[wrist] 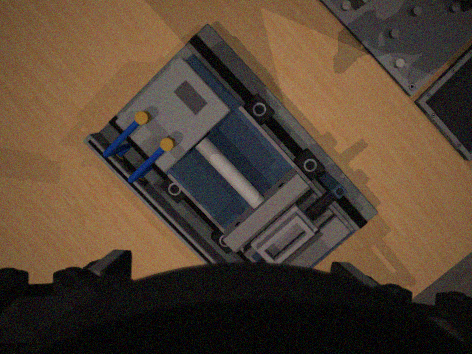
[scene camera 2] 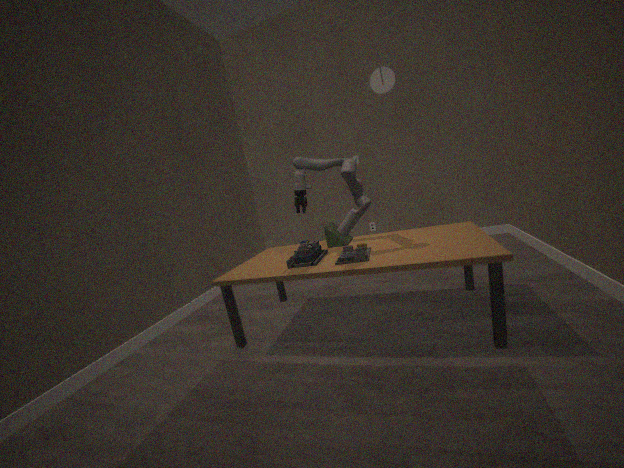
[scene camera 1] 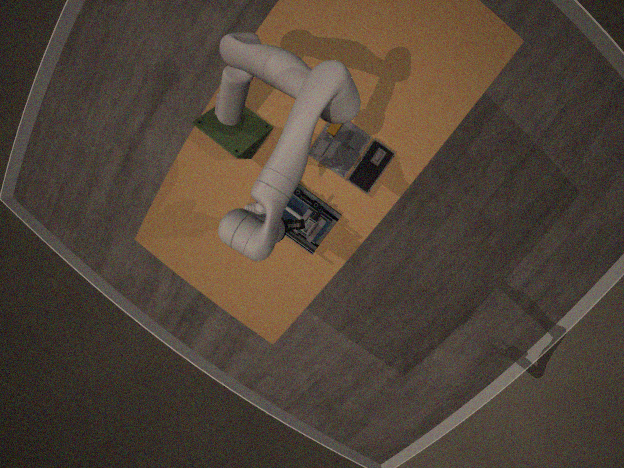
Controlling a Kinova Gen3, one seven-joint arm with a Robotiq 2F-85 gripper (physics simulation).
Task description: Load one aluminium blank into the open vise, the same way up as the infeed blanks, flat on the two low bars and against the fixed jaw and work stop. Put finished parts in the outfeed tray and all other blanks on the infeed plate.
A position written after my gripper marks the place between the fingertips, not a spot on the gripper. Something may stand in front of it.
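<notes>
I can see a grey infeed plate (scene camera 1: 344, 162), and a dark outfeed tray (wrist: 443, 101) as well. As for my gripper (wrist: 230, 279), it is open and holds nothing.
</notes>
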